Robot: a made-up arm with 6 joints.
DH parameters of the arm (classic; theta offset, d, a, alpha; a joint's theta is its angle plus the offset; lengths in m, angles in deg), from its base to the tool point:
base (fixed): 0 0.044 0 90
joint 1: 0 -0.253 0.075 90
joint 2: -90 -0.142 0.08 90
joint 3: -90 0.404 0.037 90
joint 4: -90 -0.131 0.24 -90
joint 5: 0 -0.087 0.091 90
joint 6: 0 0.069 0.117 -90
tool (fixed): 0 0.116 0 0
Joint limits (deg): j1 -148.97..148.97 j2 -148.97..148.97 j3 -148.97..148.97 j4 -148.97..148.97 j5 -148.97..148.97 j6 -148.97..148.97
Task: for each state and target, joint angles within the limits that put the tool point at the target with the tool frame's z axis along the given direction. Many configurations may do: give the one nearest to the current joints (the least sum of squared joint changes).
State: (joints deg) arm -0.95 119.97 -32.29 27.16 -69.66 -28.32
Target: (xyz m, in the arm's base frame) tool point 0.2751 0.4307 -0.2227 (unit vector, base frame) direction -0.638 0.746 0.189
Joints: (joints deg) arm -43.89 131.26 -47.85 -12.32 -107.62 -63.84
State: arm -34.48 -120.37 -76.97 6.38 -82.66 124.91
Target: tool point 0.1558 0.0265 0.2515 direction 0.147 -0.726 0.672
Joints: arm -29.01 -91.03 -68.82 0.86 -43.74 86.98
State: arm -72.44 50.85 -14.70 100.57 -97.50 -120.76
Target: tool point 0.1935 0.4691 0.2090 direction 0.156 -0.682 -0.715
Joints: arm -50.23 12.53 5.20 74.05 -107.38 -148.97
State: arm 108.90 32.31 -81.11 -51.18 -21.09 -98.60
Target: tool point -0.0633 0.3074 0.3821 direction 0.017 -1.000 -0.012
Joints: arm 89.65 72.83 -62.37 -12.99 -10.27 -61.91
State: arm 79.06 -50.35 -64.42 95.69 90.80 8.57
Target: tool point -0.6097 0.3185 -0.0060 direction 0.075 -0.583 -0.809
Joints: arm 68.13 8.47 -37.34 67.82 80.62 51.12
